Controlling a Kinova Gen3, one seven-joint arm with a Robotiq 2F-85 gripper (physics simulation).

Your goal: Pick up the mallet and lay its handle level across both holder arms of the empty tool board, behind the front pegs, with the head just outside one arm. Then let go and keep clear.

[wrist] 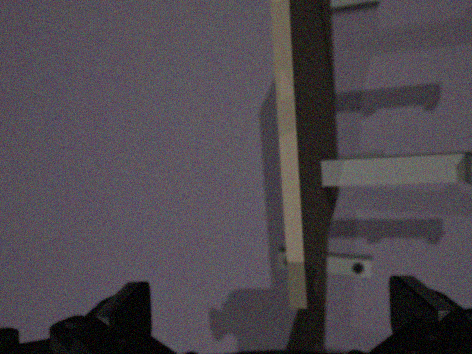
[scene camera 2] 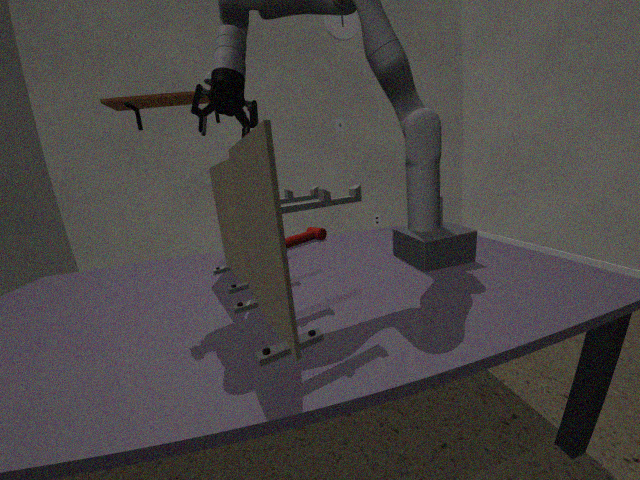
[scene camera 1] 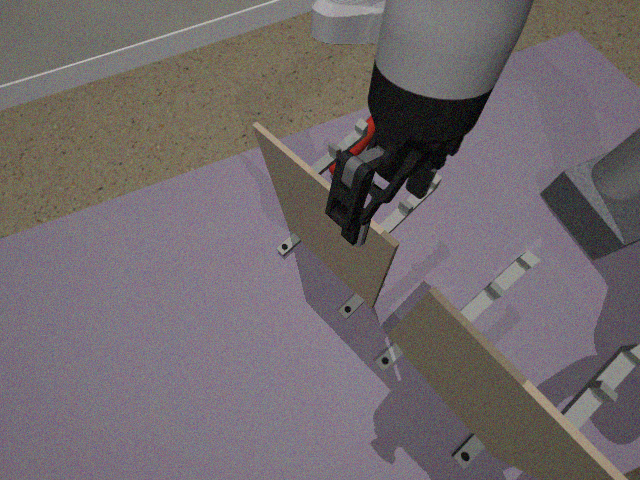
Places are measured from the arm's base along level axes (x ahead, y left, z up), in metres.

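Pixels of known places: gripper, between the fingertips: point(wrist: 268, 305) point(scene camera 2: 224, 139) point(scene camera 1: 385, 215); arm's base, origin of its link: point(scene camera 2: 423, 227) point(scene camera 1: 618, 178).
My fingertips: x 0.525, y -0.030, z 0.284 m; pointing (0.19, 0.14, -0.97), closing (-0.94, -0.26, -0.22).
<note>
Ahead of a thing's pixels: the offset from my fingertips to its top centre. "spot": to the spot under its first point.
The red mallet @(dx -0.203, dy -0.346, dz -0.322 m) point(scene camera 1: 369, 133) point(scene camera 2: 301, 238) lies on the table behind the far board, mostly hidden by the gripper and arm in scene camera 1; it does not show in the wrist view. The far tool board point(scene camera 1: 310, 211) has two pale holder arms point(scene camera 1: 348, 142) point(scene camera 1: 395, 219) with pegs. The near tool board point(scene camera 1: 465, 361) point(scene camera 2: 253, 222) has two arms point(scene camera 1: 509, 277) point(scene camera 1: 581, 408), with no tool on them. My gripper point(scene camera 1: 388, 214) point(scene camera 2: 224, 130) point(wrist: 268, 305) is open and empty, high above the far board. In the wrist view, a board's top edge @(spot: dx +0.009, dy -0.040, dz -0.046 m) point(wrist: 290, 175) and one holder arm point(wrist: 395, 171) show below it.
The robot's grey base point(scene camera 1: 573, 219) point(scene camera 2: 429, 251) stands on the arm side of the boards. Board feet point(scene camera 1: 350, 305) point(scene camera 2: 245, 305) stick out along the table. The upright boards stand in a row with a gap between them. A wooden shelf point(scene camera 2: 155, 100) is on the back wall.
</note>
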